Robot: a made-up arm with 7 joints.
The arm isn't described. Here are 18 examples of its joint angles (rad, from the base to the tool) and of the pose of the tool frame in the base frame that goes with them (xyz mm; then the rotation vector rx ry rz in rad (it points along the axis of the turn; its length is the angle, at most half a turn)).
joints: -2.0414 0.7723 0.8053 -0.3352 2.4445 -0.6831 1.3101
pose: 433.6 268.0 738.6 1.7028 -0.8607 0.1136
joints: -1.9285 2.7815 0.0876 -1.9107 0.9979 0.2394 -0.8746
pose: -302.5 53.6 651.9 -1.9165 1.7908 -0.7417
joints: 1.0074 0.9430 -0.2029 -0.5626 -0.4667 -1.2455 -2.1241
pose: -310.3 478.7 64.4 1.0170 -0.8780 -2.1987
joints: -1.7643 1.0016 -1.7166 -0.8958 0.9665 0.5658 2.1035
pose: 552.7 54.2 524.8 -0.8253 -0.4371 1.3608
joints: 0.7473 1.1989 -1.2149 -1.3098 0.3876 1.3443 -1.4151
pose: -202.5 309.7 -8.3 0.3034 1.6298 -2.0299
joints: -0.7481 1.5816 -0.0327 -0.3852 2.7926 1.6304 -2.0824
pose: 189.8 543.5 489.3 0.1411 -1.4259 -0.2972
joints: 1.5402 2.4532 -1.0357 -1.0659 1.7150 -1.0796 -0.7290
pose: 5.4 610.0 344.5 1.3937 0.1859 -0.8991
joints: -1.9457 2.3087 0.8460 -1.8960 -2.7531 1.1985 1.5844
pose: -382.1 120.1 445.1 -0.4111 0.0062 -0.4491
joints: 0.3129 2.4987 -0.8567 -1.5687 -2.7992 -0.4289 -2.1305
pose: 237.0 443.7 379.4 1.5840 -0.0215 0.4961
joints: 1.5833 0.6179 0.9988 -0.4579 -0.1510 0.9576 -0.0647
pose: -541.1 241.5 412.5 1.5378 2.2698 1.4835
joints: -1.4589 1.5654 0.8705 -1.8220 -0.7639 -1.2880 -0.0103
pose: -145.8 246.3 728.0 -1.4959 1.4550 0.2563
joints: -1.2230 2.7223 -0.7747 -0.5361 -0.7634 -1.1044 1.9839
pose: -259.8 379.4 750.0 0.7121 -1.0370 1.1781
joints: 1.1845 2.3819 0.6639 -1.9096 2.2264 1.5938 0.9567
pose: 326.1 128.4 323.7 0.6854 1.4359 1.0487
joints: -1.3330 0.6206 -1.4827 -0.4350 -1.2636 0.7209 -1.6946
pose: 589.8 68.4 341.6 -1.7779 -0.5301 0.7880
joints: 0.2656 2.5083 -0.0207 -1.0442 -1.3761 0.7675 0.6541
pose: 311.6 309.9 702.3 -2.6275 0.7843 0.4257
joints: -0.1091 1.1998 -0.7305 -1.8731 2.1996 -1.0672 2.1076
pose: 344.1 170.2 140.4 2.6484 -0.4207 -1.0946
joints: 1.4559 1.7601 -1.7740 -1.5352 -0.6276 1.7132 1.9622
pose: -405.7 303.1 444.3 1.8262 0.7270 -0.3144
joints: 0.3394 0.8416 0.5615 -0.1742 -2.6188 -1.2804 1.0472
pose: -197.9 516.0 10.1 0.1434 1.0969 -0.4019
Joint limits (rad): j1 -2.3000..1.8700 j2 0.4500..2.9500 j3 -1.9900..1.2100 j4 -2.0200..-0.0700 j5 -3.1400..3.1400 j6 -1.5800..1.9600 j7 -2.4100..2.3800
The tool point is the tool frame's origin. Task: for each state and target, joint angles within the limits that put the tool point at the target. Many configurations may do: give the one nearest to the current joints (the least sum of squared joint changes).
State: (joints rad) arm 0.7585 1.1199 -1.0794 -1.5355 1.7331 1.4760 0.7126
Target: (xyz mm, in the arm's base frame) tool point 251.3 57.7 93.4
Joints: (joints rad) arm -0.0225 0.8464 -0.8234 -1.9486 1.7552 1.4834 0.7573
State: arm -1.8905 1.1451 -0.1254 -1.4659 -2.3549 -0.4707 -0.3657
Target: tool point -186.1 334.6 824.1
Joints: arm -2.3000 1.7504 -0.1090 -1.2141 -2.3291 -0.9805 -0.3339
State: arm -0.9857 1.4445 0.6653 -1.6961 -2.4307 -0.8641 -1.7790
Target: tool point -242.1 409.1 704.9
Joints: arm -1.4266 1.9678 0.9896 -1.0145 -2.4522 -0.9812 -1.6433
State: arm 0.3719 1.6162 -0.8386 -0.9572 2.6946 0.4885 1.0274
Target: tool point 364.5 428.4 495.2
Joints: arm -0.6293 1.6283 -0.5561 -0.9795 2.7728 0.2893 1.1144
